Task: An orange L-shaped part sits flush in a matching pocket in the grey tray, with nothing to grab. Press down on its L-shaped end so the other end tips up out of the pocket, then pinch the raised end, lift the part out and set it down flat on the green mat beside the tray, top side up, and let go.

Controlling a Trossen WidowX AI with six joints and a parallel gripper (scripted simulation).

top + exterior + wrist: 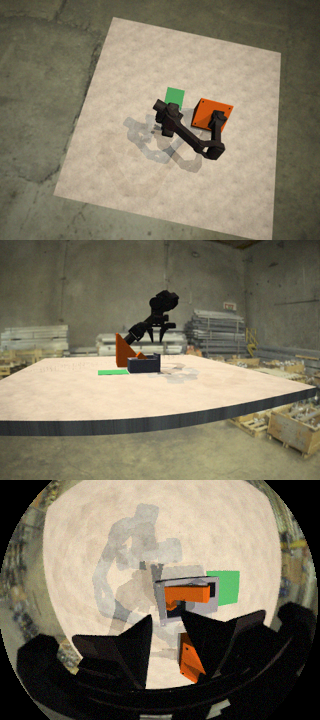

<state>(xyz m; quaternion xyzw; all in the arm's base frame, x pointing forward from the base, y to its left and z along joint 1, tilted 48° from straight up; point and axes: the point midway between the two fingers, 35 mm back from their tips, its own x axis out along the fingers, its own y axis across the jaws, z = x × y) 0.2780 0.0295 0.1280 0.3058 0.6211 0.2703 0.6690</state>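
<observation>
Right now my gripper tip is 10 mm past the orange L-shaped part, 40 mm to the left of it and 100 mm above it. From my gripper tip the other things lie so: green mat 10 mm behind, 220 mm to the right, 160 mm below.
</observation>
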